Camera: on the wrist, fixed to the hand. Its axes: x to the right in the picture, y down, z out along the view.
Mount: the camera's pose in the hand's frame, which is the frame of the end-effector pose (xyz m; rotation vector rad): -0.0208 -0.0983 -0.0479 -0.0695 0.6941 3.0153
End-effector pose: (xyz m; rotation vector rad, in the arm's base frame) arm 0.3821 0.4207 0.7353 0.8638 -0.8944 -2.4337
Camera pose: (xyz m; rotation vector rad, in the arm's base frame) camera 0.4140 0.4814 0.6477 -0.2332 -0.4989 0.4900
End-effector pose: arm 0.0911 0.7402 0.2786 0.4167 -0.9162 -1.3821
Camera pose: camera 0.0647 0.7294 0.1710 -0.5949 -0.0616 1.4616
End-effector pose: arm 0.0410 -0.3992 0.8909 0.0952 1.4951 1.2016
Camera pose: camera 0.0637 -0.4879 0.8276 -1.1331 -0.2117 -1.3610
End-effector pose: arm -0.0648 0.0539 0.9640 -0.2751 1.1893 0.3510
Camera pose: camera -0.0725 -0.0570 0.9692 -1.3033 -0.8494 -2.0811
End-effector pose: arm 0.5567 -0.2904 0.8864 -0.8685 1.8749 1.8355
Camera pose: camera 0.6439 -0.3300 0.8297 -1.0588 -0.7405 -0.3100
